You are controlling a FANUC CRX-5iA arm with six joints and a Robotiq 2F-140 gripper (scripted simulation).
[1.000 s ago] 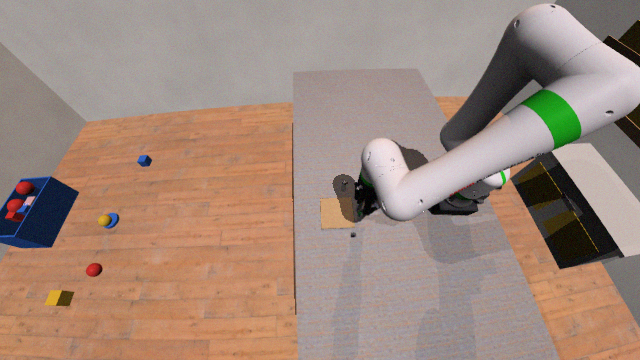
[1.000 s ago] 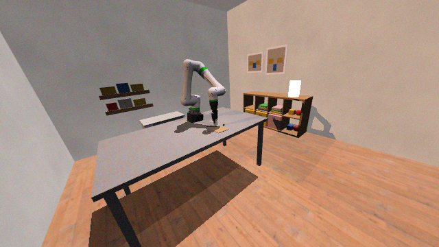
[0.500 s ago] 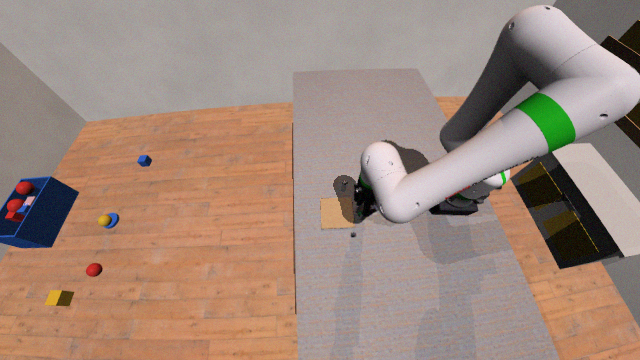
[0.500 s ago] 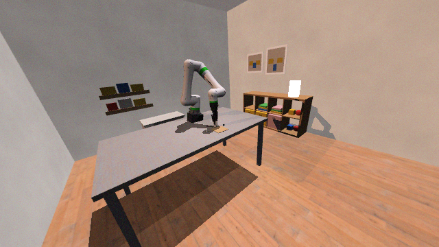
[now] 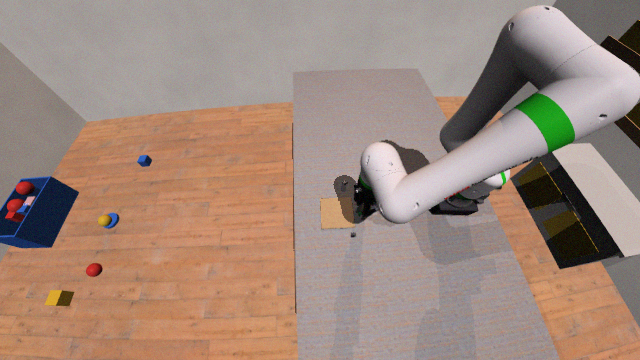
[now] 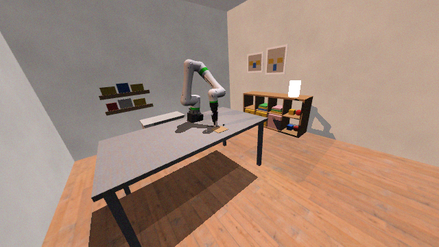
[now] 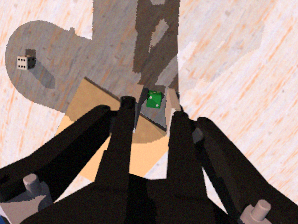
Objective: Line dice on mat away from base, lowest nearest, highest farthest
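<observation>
The green die is 30 mm below my hand. Round my hand: black die (90 mm to the left, 30 mm below, 30 mm ahead); tan mat (100 mm ahead, 30 mm below); white die (150 mm to the right, 70 mm ahead, 30 mm below).
</observation>
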